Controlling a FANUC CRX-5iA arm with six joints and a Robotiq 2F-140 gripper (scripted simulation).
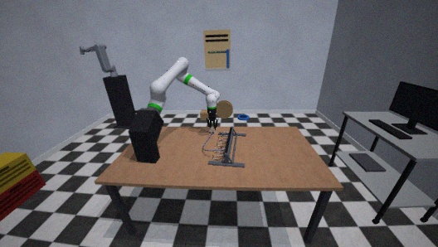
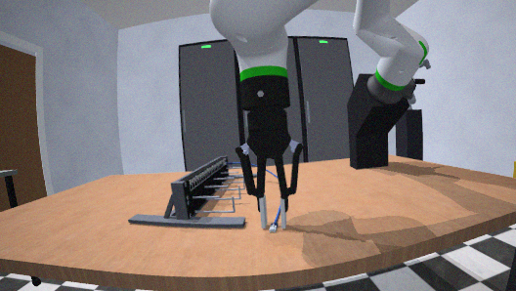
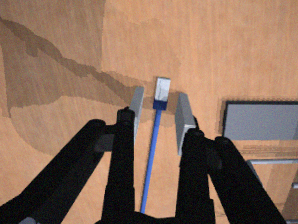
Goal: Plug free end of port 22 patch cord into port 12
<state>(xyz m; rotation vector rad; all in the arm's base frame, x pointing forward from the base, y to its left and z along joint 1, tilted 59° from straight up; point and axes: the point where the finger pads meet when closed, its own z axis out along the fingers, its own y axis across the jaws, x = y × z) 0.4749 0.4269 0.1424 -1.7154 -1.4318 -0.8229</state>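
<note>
Right now the white plug is 1 cm to the left of my hand and 3 cm below it.
</note>
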